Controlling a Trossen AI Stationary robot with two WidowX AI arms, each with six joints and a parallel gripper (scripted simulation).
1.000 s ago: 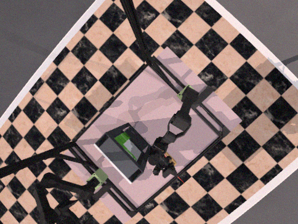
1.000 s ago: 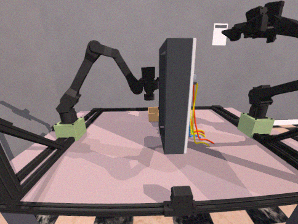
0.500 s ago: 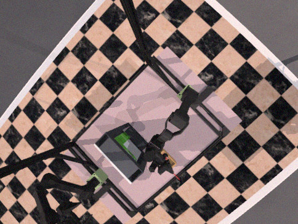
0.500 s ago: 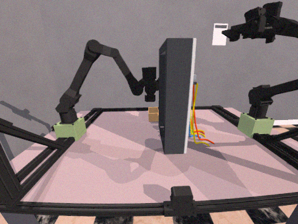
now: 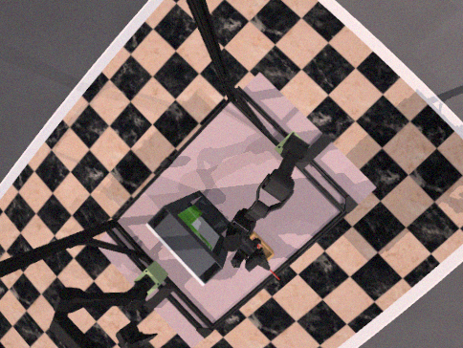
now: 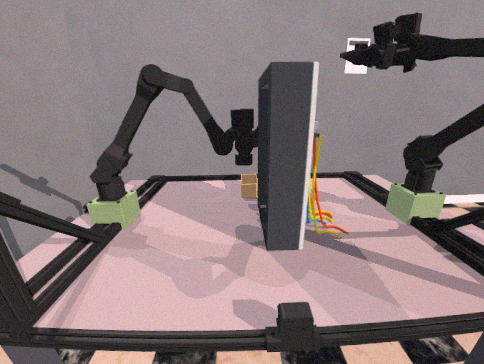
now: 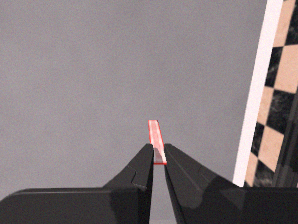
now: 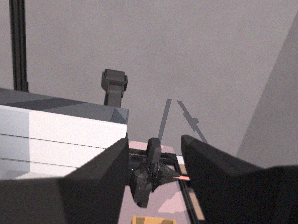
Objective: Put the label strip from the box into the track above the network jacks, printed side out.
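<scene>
Now: right hand 16 cm short of the label strip, 33 cm to the right of it and 25 cm above it. The rest, counted from my right hand: rack panel 15 cm behind, 20 cm to the left, 27 cm below.
The label strip is 5 cm ahead of my left hand. The rest, counted from my left hand: rack panel (25 cm behind, 13 cm to the right, 2 cm below).
</scene>
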